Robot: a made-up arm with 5 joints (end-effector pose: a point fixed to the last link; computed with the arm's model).
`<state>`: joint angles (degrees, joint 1 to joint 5).
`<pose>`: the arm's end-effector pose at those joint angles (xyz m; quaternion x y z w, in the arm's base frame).
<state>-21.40 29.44 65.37 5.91 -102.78</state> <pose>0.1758 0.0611 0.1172 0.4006 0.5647 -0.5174 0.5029</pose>
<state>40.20 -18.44 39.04 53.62 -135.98</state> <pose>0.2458 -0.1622 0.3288 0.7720 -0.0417 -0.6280 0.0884</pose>
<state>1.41 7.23 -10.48 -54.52 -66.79</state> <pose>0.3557 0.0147 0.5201 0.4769 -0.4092 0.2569 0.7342</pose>
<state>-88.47 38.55 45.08 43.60 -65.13</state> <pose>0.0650 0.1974 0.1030 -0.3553 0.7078 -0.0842 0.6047</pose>
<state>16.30 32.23 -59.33 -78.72 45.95</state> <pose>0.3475 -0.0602 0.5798 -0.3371 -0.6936 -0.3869 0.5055</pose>
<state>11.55 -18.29 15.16 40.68 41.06</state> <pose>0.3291 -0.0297 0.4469 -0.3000 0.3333 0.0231 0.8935</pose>
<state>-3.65 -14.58 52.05 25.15 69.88</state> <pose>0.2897 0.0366 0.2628 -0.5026 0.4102 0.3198 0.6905</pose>
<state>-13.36 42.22 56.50 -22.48 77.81</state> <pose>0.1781 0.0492 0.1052 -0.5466 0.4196 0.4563 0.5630</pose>
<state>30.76 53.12 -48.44 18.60 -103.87</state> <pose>0.4321 -0.2144 0.3819 0.7765 -0.0846 -0.3133 0.5401</pose>
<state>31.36 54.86 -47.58 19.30 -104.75</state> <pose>0.4315 -0.2198 0.3638 0.7801 -0.0732 -0.3359 0.5228</pose>
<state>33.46 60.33 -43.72 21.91 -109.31</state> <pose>0.4224 -0.2349 0.3003 0.7924 -0.0389 -0.4149 0.4456</pose>
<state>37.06 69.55 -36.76 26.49 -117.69</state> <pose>0.3865 -0.2457 0.1943 0.7865 0.0062 -0.5442 0.2918</pose>
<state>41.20 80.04 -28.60 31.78 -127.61</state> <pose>0.3198 -0.2314 0.0875 0.7311 0.0383 -0.6739 0.0993</pose>
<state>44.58 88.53 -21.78 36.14 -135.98</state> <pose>0.2526 -0.1981 0.0197 -0.6458 -0.0520 0.7594 0.0589</pose>
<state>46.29 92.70 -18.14 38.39 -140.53</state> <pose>0.2165 -0.1744 -0.0060 -0.5887 -0.0545 0.7948 0.1369</pose>
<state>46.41 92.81 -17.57 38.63 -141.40</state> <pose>0.2134 -0.1721 -0.0073 -0.5824 -0.0517 0.7980 0.1459</pose>
